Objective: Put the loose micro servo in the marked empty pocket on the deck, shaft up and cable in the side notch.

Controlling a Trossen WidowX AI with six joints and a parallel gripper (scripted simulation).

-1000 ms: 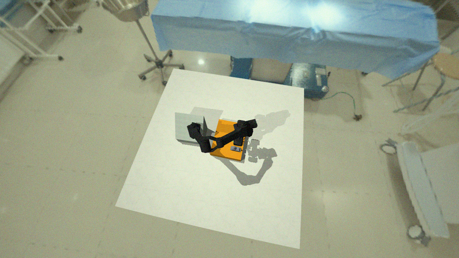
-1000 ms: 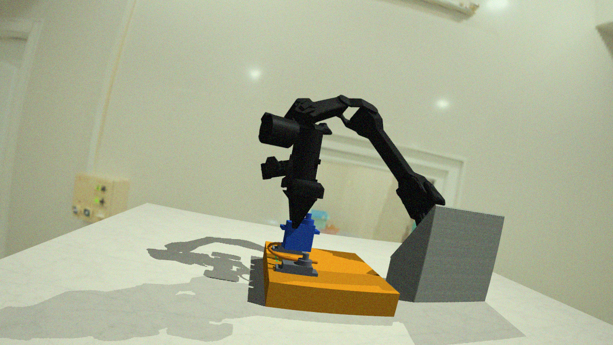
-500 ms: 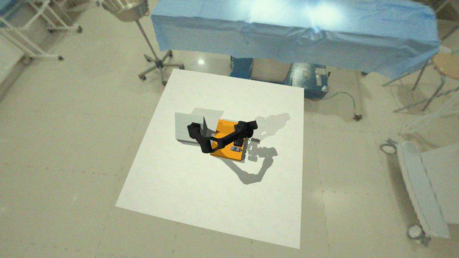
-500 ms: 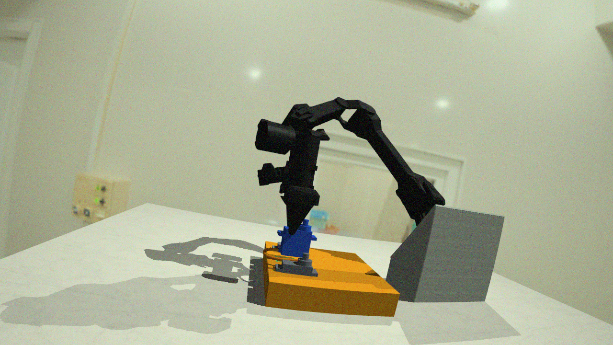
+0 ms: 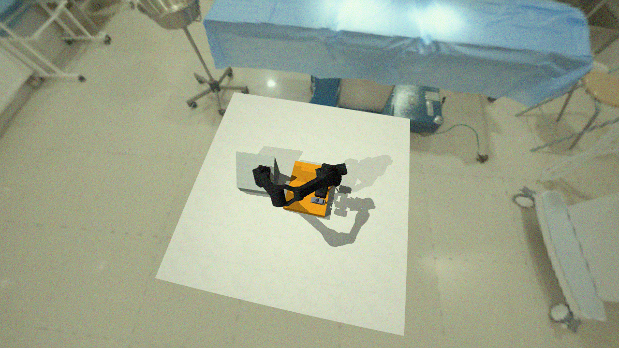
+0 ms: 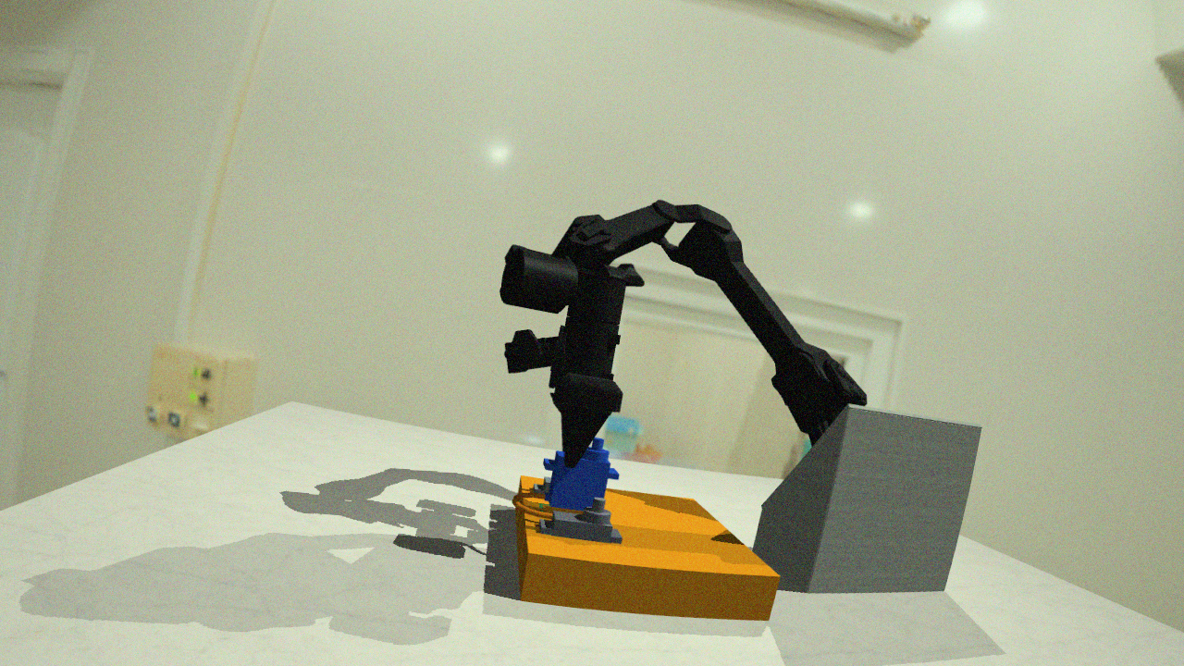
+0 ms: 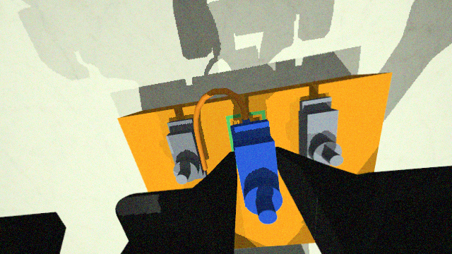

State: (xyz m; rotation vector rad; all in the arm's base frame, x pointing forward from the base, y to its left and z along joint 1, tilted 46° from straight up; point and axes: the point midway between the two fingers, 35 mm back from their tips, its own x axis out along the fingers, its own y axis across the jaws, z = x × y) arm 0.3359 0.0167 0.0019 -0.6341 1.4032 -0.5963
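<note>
The orange deck is 12 cm behind my gripper tip and 8 cm below it.
</note>
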